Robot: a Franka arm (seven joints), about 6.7 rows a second.
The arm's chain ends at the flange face. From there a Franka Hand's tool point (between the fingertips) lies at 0.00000 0.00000 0.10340 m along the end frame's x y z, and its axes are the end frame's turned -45 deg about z.
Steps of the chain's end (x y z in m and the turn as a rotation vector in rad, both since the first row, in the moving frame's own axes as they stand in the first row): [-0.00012 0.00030 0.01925 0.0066 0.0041 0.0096]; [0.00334 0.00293 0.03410 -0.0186 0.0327 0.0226]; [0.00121 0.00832 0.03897 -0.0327 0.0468 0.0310]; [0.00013 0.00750 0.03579 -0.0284 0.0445 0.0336]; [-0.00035 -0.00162 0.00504 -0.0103 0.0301 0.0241]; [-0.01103 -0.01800 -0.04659 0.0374 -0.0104 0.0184]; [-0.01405 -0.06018 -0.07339 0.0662 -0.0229 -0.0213]
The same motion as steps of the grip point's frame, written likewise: [0.00049 -0.00005 0.01925 0.0018 0.0076 0.0096]; [0.00128 0.00819 0.03403 -0.0363 0.0100 0.0226]; [-0.00409 0.01256 0.03880 -0.0562 0.0100 0.0310]; [-0.00412 0.01074 0.03565 -0.0515 0.0114 0.0336]; [0.00231 0.00158 0.00499 -0.0286 0.0140 0.0241]; [0.00693 -0.02400 -0.04667 0.0338 0.0191 0.0184]; [0.03571 -0.05903 -0.07364 0.0630 0.0306 -0.0213]
